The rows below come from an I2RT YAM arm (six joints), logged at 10 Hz.
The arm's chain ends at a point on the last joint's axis. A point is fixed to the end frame.
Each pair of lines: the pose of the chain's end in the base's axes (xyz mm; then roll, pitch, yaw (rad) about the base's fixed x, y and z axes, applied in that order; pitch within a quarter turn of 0, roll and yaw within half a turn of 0), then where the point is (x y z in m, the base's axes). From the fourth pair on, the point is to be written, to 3 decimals.
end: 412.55, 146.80, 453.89, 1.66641, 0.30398, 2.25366
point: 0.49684 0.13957 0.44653
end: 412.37, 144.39, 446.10, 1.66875, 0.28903, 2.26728
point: 0.49666 0.13833 0.43773
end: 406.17, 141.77, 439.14, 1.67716, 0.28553, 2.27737
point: 0.49043 0.13634 0.43007
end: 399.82, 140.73, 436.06, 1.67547, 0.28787, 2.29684
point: 0.484 0.137 0.427
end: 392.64, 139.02, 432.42, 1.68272, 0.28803, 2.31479
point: 0.477 0.137 0.423
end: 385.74, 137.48, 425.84, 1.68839, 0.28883, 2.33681
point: 0.470 0.137 0.416
